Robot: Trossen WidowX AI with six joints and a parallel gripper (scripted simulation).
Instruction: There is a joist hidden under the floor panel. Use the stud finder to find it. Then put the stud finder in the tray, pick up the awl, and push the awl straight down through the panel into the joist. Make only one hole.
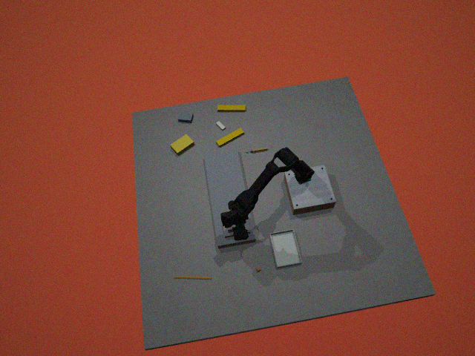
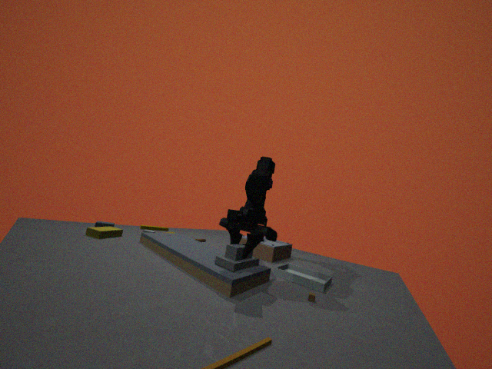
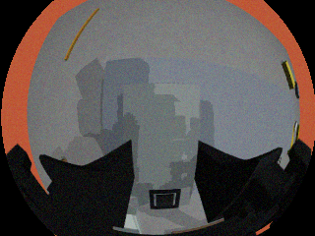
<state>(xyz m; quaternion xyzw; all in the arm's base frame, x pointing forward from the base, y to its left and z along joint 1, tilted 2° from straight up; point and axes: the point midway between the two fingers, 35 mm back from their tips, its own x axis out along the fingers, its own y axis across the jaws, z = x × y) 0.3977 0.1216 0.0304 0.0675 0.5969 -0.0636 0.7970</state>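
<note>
The stud finder is 2 cm behind my gripper tip and 2 cm above it. Round my gripper tip: thin orange rod (26 cm ahead, 14 cm to the left, 6 cm below); then orange cube (4 cm behind, 21 cm to the left, 6 cm below); then tray (19 cm behind, 17 cm to the left, 5 cm below).
</note>
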